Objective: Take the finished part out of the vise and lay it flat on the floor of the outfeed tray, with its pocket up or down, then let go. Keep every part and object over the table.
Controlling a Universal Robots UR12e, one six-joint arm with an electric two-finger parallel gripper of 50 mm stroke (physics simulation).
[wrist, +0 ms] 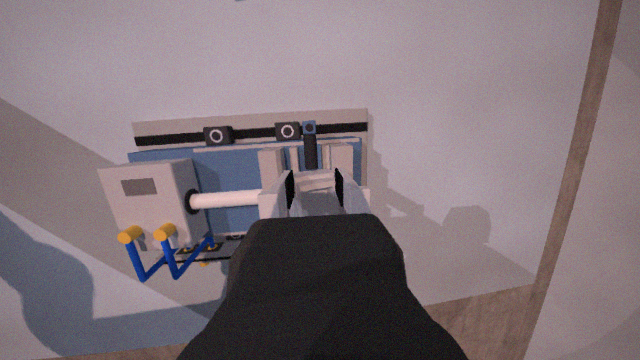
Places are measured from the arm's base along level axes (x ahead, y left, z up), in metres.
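Pixels of known places: gripper, fingertip midpoint: point(314, 181).
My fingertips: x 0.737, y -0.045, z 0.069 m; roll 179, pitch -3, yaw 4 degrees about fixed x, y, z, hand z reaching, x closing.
Behind a point stands the place of what it marks.
The vise point(227, 167) @(x 0.641, y -0.045, z 0.015 m) has a blue base and pale upright jaws, left of and around the view's middle. The finished part point(314, 175) @(x 0.737, y -0.042, z 0.061 m) is a pale block between the jaws, partly hidden by my gripper; its pocket side faces up toward the camera. My gripper point(314, 181) @(x 0.737, y -0.045, z 0.069 m) is open, with one dark-padded finger on each side of the part and nothing gripped. Whether the pads touch the part cannot be told. The gripper's dark body hides the near side of the vise. The outfeed tray does not show in this view.
A grey housing point(145, 200) @(x 0.574, y -0.071, z 0.051 m) with blue, yellow-tipped handles point(170, 260) @(x 0.596, y -0.129, z 0.064 m) stands at the left, joined to the vise by a white rod point(225, 199) @(x 0.646, y -0.073, z 0.041 m). A dark stop rod point(311, 150) @(x 0.734, y -0.020, z 0.051 m) with a blue end reaches toward the part. A brown strip point(575, 170) runs along the right.
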